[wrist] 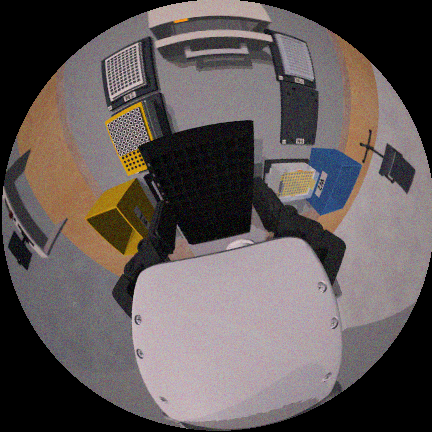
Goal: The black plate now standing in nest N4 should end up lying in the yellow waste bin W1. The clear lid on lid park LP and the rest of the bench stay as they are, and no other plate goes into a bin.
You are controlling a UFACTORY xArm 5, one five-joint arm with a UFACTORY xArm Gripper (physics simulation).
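Frame: origin at the arm's base, x ahead, y left, z up, level; centimetres.
Seen in the pictures: gripper, between the fingertips: (210,199).
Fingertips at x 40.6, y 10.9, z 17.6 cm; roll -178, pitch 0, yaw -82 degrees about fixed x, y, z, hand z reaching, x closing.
Note:
A point is followed by its place in that frame.
My gripper (210,199) @(x 40.6, y 10.9, z 17.6 cm) is shut on the black plate (205,175) @(x 43.4, y 11.1, z 18.2 cm), with one finger at each side. The plate is held raised above the bench and covers the middle of the wrist view. The yellow waste bin W1 (112,201) @(x 35.7, y 32.3, z 6.4 cm) stands at the left, beside the left finger, apart from the plate. An empty dark nest (299,115) @(x 49.7, y -13.5, z -2.1 cm) with a small label shows at the right. The part of the bench under the plate is hidden, and I cannot tell for sure where the clear lid on LP lies.
The blue bin (342,172) @(x 36.2, y -34.7, z 2.7 cm) stands at the right, beside a pale holder with a yellow-gridded plate (297,183). White plates (125,70) @(x 62.3, y 24.4, z -0.6 cm) (295,56) @(x 65.7, y -10.9, z -0.8 cm) sit in nests at upper left and upper right. A yellow plate (129,132) @(x 47.8, y 23.2, z 4.3 cm) lies at the left. A pale machine (210,37) @(x 63.7, y 8.2, z 3.3 cm) stands at the top.

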